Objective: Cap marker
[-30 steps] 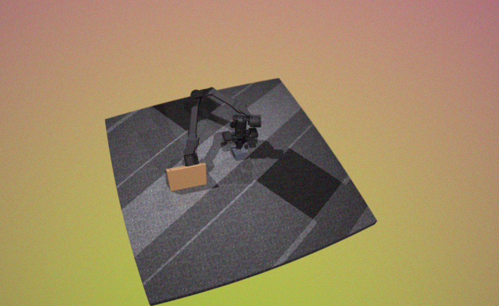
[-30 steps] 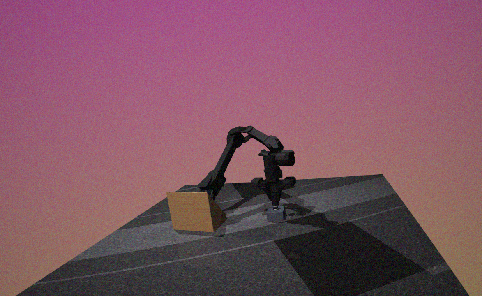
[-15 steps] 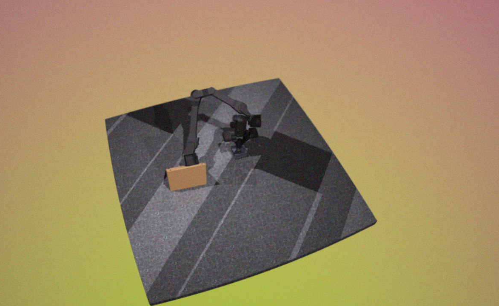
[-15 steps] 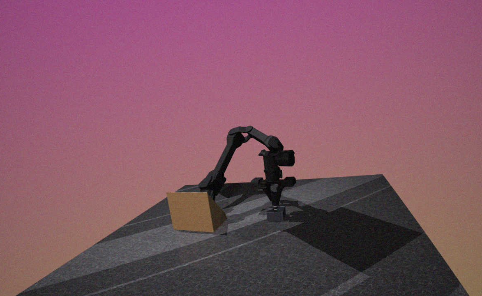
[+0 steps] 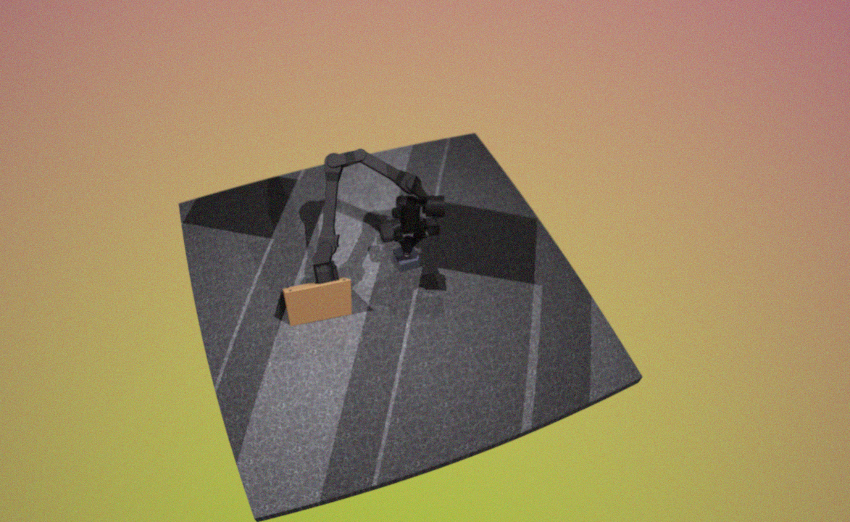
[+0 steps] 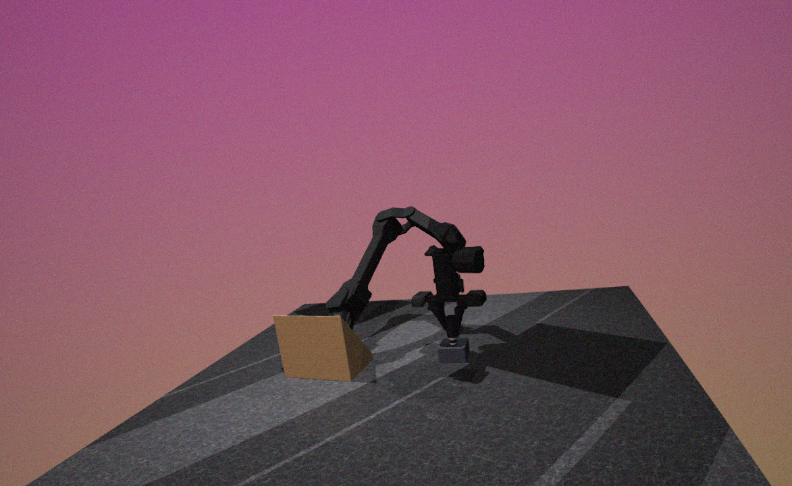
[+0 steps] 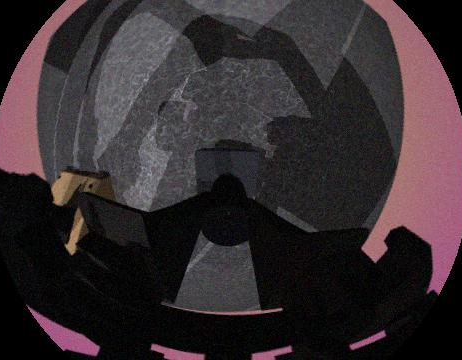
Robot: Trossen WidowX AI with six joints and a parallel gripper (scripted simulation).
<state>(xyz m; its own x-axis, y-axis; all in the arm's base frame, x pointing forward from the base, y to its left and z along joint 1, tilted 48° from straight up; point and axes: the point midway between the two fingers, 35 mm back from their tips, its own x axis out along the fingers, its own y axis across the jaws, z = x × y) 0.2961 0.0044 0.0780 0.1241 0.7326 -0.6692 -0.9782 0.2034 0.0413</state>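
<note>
Now: the dark marker cap 10 mm above my gripper tip. Also, from my gripper tip: grey holder block: 60 mm below.
</note>
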